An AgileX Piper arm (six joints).
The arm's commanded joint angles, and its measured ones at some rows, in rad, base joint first. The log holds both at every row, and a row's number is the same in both.
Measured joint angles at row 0:
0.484, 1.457, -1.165, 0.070, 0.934, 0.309
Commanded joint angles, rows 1 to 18:
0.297, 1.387, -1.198, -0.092, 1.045, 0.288
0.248, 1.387, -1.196, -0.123, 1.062, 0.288
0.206, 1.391, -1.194, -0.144, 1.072, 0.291
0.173, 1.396, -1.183, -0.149, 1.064, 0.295
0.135, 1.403, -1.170, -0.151, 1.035, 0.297
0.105, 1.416, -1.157, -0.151, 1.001, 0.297
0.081, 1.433, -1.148, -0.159, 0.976, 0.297
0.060, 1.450, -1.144, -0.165, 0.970, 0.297
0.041, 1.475, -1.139, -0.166, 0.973, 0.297
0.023, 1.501, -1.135, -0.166, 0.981, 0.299
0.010, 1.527, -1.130, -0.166, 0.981, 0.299
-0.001, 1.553, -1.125, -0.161, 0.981, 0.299
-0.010, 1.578, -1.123, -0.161, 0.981, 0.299
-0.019, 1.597, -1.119, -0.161, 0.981, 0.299
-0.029, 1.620, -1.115, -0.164, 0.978, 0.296
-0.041, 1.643, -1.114, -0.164, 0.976, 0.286
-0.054, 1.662, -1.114, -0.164, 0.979, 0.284
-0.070, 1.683, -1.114, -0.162, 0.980, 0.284
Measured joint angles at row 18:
-0.024, 1.617, -1.117, -0.155, 0.988, 0.299
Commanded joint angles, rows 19 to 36:
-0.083, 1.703, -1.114, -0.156, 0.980, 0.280
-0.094, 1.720, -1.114, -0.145, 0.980, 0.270
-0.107, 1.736, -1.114, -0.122, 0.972, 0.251
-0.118, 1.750, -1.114, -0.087, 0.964, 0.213
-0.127, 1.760, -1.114, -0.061, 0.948, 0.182
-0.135, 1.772, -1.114, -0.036, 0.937, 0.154
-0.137, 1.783, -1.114, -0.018, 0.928, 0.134
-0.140, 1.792, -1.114, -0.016, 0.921, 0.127
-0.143, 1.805, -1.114, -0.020, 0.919, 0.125
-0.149, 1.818, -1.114, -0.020, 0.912, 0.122
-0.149, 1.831, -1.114, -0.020, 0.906, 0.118
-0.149, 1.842, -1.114, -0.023, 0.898, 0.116
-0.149, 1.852, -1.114, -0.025, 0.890, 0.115
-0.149, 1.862, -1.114, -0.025, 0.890, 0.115
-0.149, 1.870, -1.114, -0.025, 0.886, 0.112
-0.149, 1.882, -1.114, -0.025, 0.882, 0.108
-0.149, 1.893, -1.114, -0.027, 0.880, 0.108
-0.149, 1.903, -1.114, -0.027, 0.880, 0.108
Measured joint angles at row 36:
-0.142, 1.870, -1.115, -0.023, 0.897, 0.124
